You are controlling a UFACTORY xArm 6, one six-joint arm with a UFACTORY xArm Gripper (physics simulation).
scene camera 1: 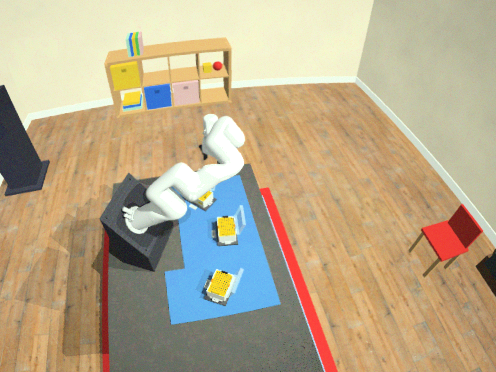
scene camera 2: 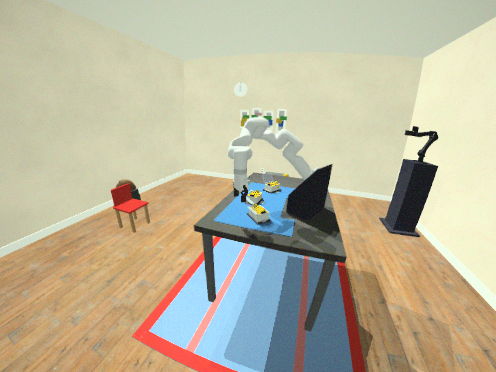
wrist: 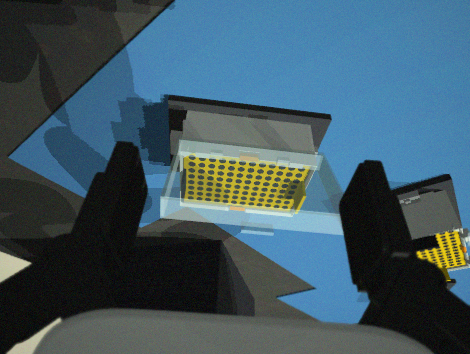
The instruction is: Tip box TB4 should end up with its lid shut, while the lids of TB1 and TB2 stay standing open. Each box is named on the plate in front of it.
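Frame: origin at the arm's base, x left, y back, z up, level; metres.
Where they show: gripper, between the fingertips: (scene camera 1: pixel 212 161) (scene camera 2: pixel 239 199) (wrist: pixel 246 174); arm's base, origin of its link: (scene camera 1: pixel 136 220) (scene camera 2: pixel 311 179).
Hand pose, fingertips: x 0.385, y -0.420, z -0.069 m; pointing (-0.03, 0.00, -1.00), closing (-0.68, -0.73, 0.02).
Observation:
Each offset is from my fingertips to the centre of the thing. "pt": to the spot under its first point. Level surfaces: height alone.
Tip box TB4 (scene camera 1: pixel 205 199) (scene camera 2: pixel 259 215) (wrist: pixel 245 182), with a yellow rack, is the nearest box to my open, empty gripper (scene camera 1: pixel 210 158) (scene camera 2: pixel 240 197) (wrist: pixel 247 155). In the wrist view it appears between the spread fingers. Its clear lid {pt dx -0.030, dy +0.066, dz -0.024 m} (wrist: pixel 192 210) stands raised from the box's far edge in that view, its free edge towards the camera; its exact angle is unclear. The middle tip box {dx -0.372, dy +0.014, dz -0.134 m} (scene camera 1: pixel 226 229) (scene camera 2: pixel 254 197) (wrist: pixel 435 215) and the farthest tip box {dx -0.673, dy +0.107, dz -0.134 m} (scene camera 1: pixel 220 286) (scene camera 2: pixel 272 187) have lids standing open. Their name plates are unreadable now; they are TB1 and TB2, which is which unclear.
The boxes stand on a blue mat {dz -0.167 m} (scene camera 1: pixel 250 295) (scene camera 2: pixel 232 217) (wrist: pixel 375 55) on the dark table {dz -0.170 m} (scene camera 1: pixel 270 345) (scene camera 2: pixel 270 241). The arm's black pedestal (scene camera 1: pixel 117 245) (scene camera 2: pixel 307 202) rises beside the mat. The arm passes over part of TB4 in scene camera 1.

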